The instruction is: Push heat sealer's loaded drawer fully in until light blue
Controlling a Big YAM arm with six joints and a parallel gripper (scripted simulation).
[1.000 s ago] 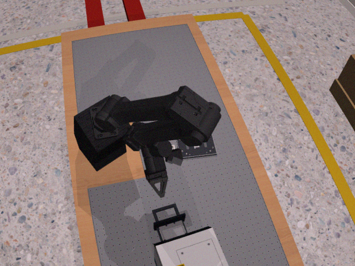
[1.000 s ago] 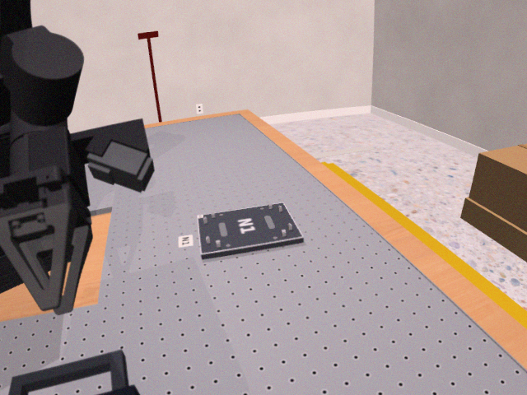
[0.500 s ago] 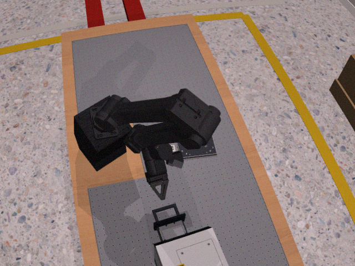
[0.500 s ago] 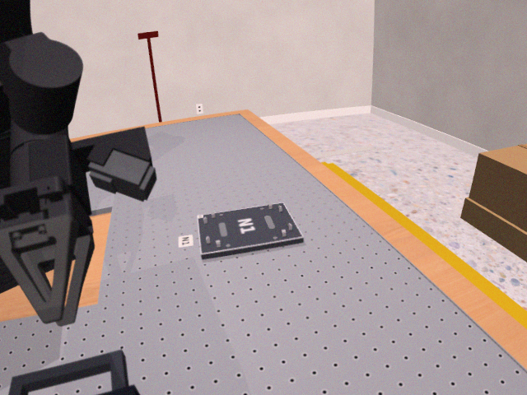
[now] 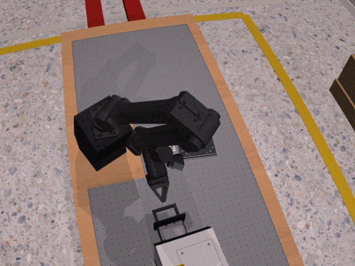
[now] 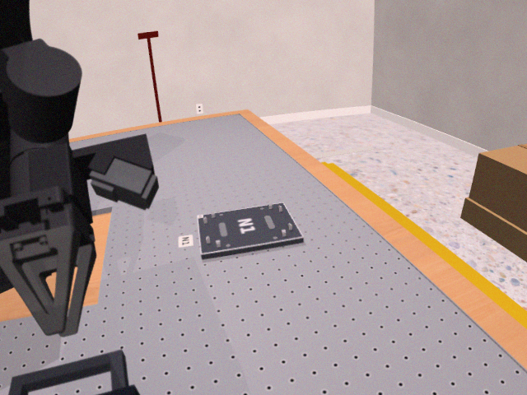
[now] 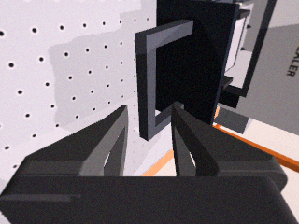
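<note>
Right now the black drawer is 15 cm to the right of my hand and 4 cm below it.
</note>
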